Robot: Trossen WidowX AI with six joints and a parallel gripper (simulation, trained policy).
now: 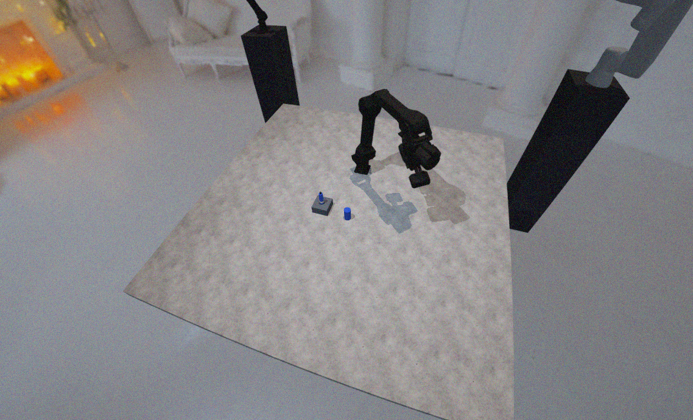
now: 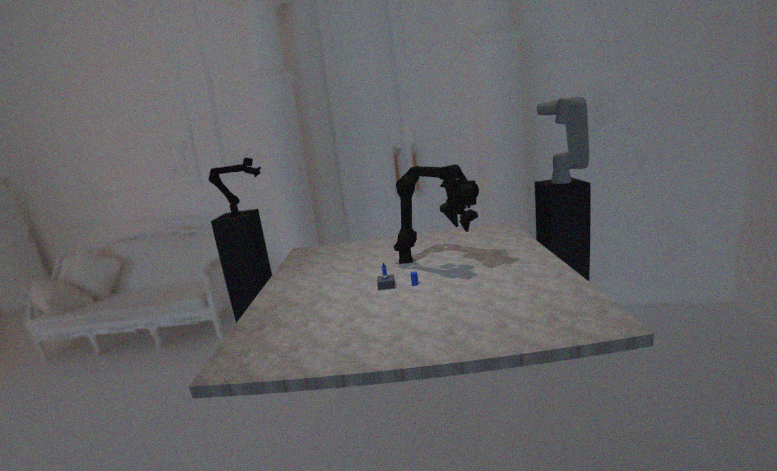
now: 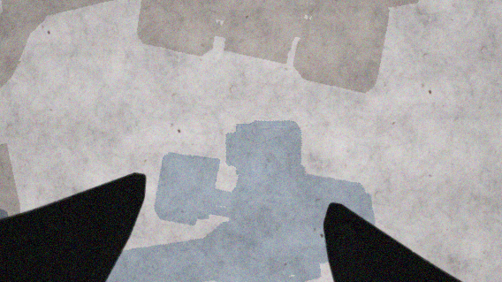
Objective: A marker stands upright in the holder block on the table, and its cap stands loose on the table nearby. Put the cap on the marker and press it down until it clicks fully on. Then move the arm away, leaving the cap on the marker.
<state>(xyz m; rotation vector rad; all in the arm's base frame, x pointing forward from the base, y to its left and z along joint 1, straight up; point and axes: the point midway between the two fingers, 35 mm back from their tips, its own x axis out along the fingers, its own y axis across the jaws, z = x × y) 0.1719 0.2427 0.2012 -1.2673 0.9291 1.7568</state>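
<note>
Now: the blue cap 22 cm to the right of my gripper tip, 14 cm below it and 13 cm ahead of it. Also, from my gripper tip: grey holder block 34 cm to the right, 15 cm below, 11 cm ahead; then blue marker 34 cm to the right, 11 cm ahead, 9 cm below.
</note>
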